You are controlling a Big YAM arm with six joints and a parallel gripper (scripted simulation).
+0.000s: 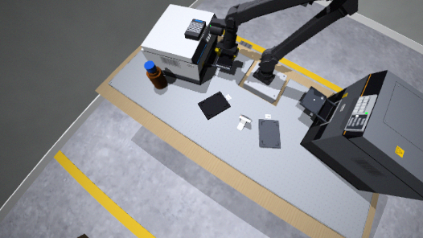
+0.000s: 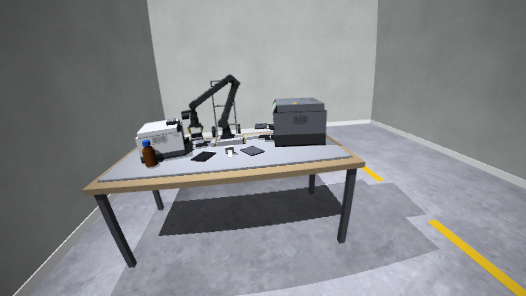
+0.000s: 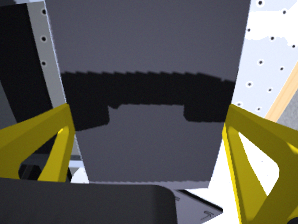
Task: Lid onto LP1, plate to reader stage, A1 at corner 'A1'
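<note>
My hand is right at the glossy lid. Round my hand: white well plate (10 mm below); black bench pad (260 mm ahead, 110 mm to the left, 90 mm below); brown capped bottle (360 mm ahead, 250 mm to the right, 10 mm above).
</note>
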